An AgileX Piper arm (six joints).
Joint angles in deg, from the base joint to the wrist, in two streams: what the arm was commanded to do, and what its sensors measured. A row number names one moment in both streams.
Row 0, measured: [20.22 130.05 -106.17 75.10 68.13 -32.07]
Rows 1 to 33, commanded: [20.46 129.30 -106.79 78.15 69.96 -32.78]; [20.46 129.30 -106.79 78.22 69.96 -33.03]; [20.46 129.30 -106.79 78.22 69.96 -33.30]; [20.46 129.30 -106.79 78.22 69.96 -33.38]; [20.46 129.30 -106.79 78.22 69.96 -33.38]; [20.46 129.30 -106.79 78.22 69.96 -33.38]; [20.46 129.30 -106.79 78.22 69.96 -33.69]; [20.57 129.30 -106.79 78.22 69.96 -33.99]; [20.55 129.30 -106.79 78.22 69.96 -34.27]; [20.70 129.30 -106.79 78.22 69.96 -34.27]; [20.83 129.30 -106.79 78.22 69.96 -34.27]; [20.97 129.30 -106.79 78.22 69.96 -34.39]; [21.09 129.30 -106.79 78.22 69.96 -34.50]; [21.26 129.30 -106.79 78.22 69.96 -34.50]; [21.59 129.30 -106.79 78.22 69.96 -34.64]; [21.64 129.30 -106.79 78.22 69.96 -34.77]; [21.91 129.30 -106.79 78.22 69.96 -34.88]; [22.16 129.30 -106.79 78.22 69.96 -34.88]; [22.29 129.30 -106.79 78.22 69.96 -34.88]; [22.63 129.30 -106.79 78.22 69.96 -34.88]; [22.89 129.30 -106.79 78.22 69.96 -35.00]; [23.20 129.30 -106.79 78.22 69.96 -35.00]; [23.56 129.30 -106.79 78.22 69.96 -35.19]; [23.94 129.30 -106.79 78.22 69.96 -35.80]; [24.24 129.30 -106.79 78.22 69.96 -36.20]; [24.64 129.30 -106.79 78.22 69.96 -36.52]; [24.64 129.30 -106.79 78.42 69.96 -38.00]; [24.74 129.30 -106.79 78.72 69.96 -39.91]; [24.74 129.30 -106.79 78.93 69.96 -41.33]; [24.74 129.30 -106.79 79.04 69.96 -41.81]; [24.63 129.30 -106.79 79.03 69.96 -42.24]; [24.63 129.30 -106.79 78.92 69.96 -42.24]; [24.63 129.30 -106.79 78.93 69.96 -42.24]
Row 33, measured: [24.40 130.62 -106.17 72.70 66.55 -40.08]
